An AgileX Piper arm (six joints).
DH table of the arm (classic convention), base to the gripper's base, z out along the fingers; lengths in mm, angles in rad. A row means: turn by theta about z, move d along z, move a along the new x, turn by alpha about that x. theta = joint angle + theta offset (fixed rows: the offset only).
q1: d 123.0; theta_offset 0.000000; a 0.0; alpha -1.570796
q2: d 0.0; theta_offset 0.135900; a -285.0; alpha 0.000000
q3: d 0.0; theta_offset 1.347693; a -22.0; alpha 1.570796
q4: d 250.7; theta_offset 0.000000; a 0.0; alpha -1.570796
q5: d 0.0; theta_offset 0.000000; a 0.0; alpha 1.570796
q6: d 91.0; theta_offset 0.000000; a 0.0; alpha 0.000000
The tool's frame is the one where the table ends.
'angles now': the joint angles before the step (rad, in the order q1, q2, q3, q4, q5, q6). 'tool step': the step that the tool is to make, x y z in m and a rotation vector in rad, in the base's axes. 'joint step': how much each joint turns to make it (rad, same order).
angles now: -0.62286 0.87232 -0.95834 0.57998 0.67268 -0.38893
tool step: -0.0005 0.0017 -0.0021 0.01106 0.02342 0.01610
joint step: 0.00007 0.00008 -0.00013 -0.00193 0.03045 0.00012
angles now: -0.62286 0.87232 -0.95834 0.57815 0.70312 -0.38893
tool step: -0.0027 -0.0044 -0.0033 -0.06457 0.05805 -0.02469
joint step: 0.00061 0.00001 0.00007 -0.10516 0.00312 0.02072
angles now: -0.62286 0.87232 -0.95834 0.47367 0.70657 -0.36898
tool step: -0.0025 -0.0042 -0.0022 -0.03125 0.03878 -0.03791
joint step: 0.00037 0.00013 -0.00006 -0.09169 -0.00019 0.04970
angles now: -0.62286 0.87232 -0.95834 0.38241 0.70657 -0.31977
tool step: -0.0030 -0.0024 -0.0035 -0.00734 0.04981 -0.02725
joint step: -0.00069 -0.00001 0.00001 -0.07462 0.02723 0.04726
